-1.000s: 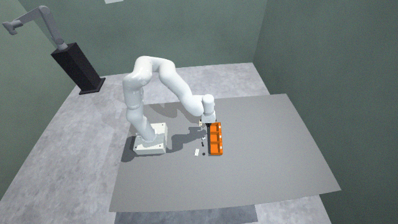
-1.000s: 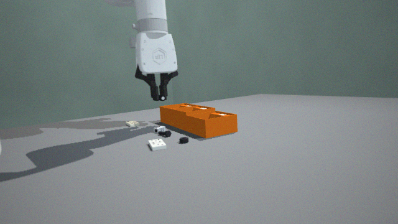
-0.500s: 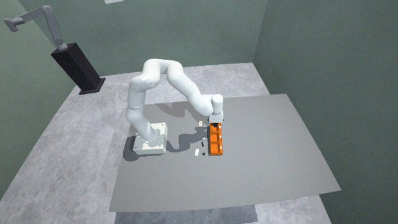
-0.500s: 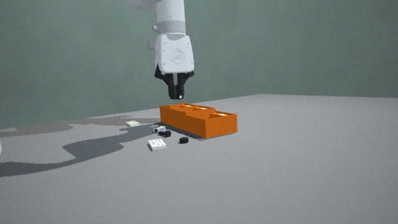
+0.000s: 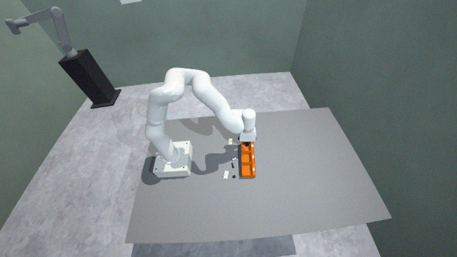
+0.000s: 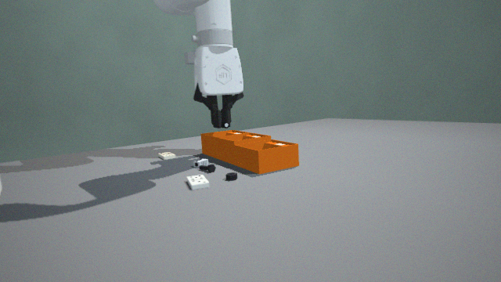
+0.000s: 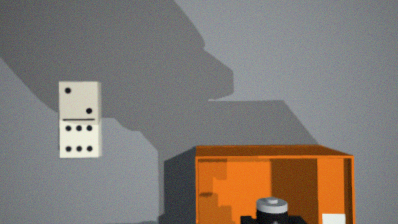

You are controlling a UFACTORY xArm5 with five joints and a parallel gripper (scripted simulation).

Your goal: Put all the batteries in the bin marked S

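My gripper is now 80 mm to the left of the orange compartment, 60 mm above it and 10 mm past it. The rest, counted from my hand: black battery (10 mm below); silver-white piece (100 mm behind, 70 mm to the right, 70 mm below); cream domino (100 mm behind, 80 mm to the left, 80 mm below).
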